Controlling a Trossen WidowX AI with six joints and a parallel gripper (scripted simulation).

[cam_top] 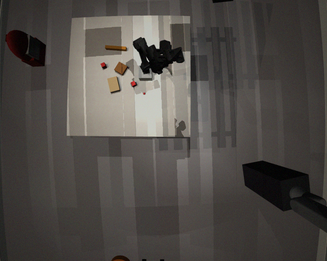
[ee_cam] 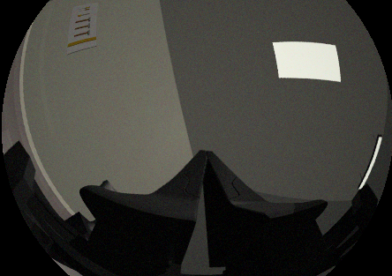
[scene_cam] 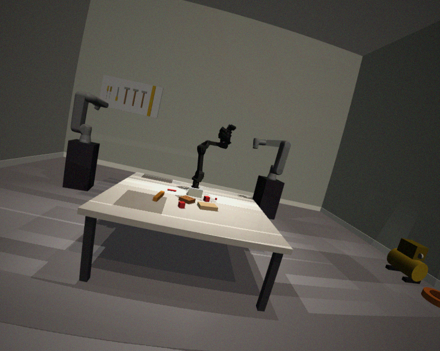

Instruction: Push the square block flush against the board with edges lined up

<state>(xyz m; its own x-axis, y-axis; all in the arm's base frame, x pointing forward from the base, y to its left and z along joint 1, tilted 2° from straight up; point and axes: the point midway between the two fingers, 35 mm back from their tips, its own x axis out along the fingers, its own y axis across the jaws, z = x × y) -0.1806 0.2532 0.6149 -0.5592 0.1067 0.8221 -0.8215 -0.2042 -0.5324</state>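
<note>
The orange square block lies 470 mm ahead of my gripper tip, 340 mm to the right of it and 700 mm below it. The rest, counted from my gripper tip: tiny red piece (270 mm ahead, 40 mm to the right, 710 mm below); tan board (570 mm ahead, 180 mm to the right, 700 mm below); thin red bar (220 mm ahead, 450 mm to the right, 710 mm below).
</note>
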